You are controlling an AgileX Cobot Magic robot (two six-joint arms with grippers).
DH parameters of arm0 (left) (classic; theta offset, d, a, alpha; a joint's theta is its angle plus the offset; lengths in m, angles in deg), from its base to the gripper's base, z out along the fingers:
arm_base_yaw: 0 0.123 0 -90
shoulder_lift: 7.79 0 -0.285 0
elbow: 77.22 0 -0.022 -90
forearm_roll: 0 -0.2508 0 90
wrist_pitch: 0 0 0.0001 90
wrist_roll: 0 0.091 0 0
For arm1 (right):
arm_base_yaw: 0 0.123 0 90
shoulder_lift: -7.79 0 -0.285 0
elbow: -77.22 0 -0.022 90
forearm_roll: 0 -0.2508 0 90
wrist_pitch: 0 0 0.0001 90
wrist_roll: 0 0.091 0 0
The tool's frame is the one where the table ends.
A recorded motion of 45 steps. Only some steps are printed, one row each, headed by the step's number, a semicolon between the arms.
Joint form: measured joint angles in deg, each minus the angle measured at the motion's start. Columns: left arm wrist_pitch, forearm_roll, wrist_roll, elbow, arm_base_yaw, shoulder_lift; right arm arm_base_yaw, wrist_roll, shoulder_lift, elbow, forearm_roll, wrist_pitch.
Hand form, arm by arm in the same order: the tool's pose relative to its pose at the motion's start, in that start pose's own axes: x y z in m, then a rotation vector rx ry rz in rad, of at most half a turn. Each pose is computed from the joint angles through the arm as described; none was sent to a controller.
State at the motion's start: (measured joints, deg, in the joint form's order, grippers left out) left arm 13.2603 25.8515 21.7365 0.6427 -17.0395 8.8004; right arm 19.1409 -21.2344 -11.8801 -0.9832 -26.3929 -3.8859
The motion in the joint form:
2: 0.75 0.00 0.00 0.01 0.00 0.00; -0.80 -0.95 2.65 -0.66 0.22 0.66
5: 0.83 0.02 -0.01 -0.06 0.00 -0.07; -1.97 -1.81 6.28 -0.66 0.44 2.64
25: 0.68 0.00 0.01 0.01 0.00 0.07; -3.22 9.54 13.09 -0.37 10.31 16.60
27: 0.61 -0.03 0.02 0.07 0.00 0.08; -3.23 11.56 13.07 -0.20 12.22 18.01
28: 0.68 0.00 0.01 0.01 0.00 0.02; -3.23 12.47 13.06 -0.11 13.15 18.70
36: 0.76 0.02 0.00 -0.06 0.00 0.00; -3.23 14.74 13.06 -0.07 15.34 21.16
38: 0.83 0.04 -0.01 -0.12 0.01 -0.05; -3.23 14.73 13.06 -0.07 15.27 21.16
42: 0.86 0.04 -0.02 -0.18 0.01 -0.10; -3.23 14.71 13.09 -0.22 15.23 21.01
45: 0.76 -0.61 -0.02 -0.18 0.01 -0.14; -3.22 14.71 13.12 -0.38 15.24 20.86
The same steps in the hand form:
2: 0.0012 -0.0004 0.0000 0.0048 0.0123 0.0000; 0.0018 -0.0008 -0.0036 0.0067 -0.0251 -0.0186
5: 0.0008 -0.0005 -0.0002 0.0056 0.0112 -0.0003; 0.0007 -0.0007 -0.0086 0.0097 -0.0576 -0.0357
25: 0.0011 -0.0004 0.0001 0.0043 0.0124 0.0000; 0.0141 0.0034 -0.0177 -0.0310 0.0548 -0.0125
27: 0.0014 -0.0003 0.0002 0.0037 0.0125 0.0006; 0.0154 0.0032 -0.0180 -0.0277 0.0778 -0.0102
28: 0.0011 -0.0004 0.0000 0.0044 0.0115 0.0001; 0.0160 0.0030 -0.0182 -0.0257 0.0889 -0.0104
36: 0.0008 -0.0005 -0.0001 0.0051 0.0113 -0.0002; 0.0198 0.0026 -0.0186 -0.0206 0.1322 -0.0083
38: 0.0005 -0.0006 -0.0002 0.0055 0.0104 -0.0006; 0.0198 0.0026 -0.0186 -0.0209 0.1322 -0.0073
42: 0.0001 -0.0006 -0.0004 0.0058 0.0090 -0.0006; 0.0204 0.0025 -0.0185 -0.0206 0.1316 -0.0069
45: 0.0001 -0.0003 -0.0004 0.0027 0.0077 0.0105; 0.0210 0.0024 -0.0184 -0.0203 0.1313 -0.0070

